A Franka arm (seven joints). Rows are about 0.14 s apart.
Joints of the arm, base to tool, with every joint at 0 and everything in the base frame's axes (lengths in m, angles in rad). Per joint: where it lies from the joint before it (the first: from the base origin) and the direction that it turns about. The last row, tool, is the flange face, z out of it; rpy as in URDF.
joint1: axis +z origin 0 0 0.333
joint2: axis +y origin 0 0 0
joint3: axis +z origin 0 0 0.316
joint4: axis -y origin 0.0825 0 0
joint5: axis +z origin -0.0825 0 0.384
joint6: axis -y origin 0 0 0
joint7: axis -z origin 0.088 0 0
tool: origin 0 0 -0.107 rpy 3.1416 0 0
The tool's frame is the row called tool.
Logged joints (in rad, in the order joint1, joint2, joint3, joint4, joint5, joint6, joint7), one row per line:
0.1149, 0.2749, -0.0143, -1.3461, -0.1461, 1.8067, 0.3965
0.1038, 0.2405, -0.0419, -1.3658, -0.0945, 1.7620, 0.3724
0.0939, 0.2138, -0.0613, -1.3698, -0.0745, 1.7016, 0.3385
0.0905, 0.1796, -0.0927, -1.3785, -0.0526, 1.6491, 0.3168
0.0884, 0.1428, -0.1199, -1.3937, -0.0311, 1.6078, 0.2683
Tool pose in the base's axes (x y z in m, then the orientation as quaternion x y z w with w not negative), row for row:
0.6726, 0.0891, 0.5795, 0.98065, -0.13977, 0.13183, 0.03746
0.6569, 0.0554, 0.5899, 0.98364, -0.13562, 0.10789, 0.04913
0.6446, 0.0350, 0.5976, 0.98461, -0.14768, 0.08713, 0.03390
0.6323, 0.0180, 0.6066, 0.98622, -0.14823, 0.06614, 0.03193
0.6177, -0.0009, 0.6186, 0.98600, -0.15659, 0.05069, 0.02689
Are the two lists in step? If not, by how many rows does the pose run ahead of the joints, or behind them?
The pose runs 1 row behind the joints: the pose in row i belongs to the joints in row i - 1.
